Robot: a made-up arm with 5 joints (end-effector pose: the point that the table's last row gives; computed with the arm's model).
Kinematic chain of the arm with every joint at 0, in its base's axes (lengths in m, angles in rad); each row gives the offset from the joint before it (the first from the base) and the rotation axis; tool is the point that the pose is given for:
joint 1: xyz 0 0 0.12 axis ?
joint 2: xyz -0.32 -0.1 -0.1 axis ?
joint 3: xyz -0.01 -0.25 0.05 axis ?
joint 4: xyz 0.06 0.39 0 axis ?
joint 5: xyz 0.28 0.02 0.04 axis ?
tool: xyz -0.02 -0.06 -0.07
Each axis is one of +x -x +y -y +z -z.
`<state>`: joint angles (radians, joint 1 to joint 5).
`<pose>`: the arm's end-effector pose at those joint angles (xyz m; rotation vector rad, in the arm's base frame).
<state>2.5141 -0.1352 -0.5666 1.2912 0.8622</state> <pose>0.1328 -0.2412 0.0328 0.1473 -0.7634 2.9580</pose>
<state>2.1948 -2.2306 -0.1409 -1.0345 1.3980</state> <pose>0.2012 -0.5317 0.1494 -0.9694 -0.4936 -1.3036</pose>
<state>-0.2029 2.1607 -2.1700 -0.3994 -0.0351</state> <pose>-0.0989 -0.2755 0.4222 2.5047 1.1657 0.9581</pose>
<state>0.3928 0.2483 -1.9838 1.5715 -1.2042</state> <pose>-0.6786 -0.5430 0.2710 -0.9976 -2.5492 0.7243</pose>
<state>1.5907 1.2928 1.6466 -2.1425 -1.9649</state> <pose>0.6972 -0.2668 -0.2431 -1.1140 -0.0647 -0.0415</pose>
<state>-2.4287 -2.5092 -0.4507 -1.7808 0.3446</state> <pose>0.4364 0.1348 0.0336 -0.6383 -0.5935 -0.0369</pose>
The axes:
joint 1: +z
joint 2: +y
joint 3: -z
joint 4: -x
joint 5: +x

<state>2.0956 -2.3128 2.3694 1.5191 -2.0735</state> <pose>1.0423 0.0809 0.0622 -1.2680 -0.1664 1.2916</pose>
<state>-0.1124 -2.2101 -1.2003 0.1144 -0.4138</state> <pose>-0.2380 0.0941 -0.1741 -1.7253 -2.0483 0.1090</pose>
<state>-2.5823 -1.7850 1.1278 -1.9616 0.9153</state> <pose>0.2066 0.6701 0.4941 -0.5896 -1.6367 1.2075</pose>
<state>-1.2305 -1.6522 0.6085 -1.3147 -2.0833</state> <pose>-0.4391 0.2938 0.4167 -0.9643 -1.1883 -2.0266</pose>
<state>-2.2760 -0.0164 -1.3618 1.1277 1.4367</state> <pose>0.4582 0.4677 -0.0213 0.2707 -0.1370 -0.9069</pose>
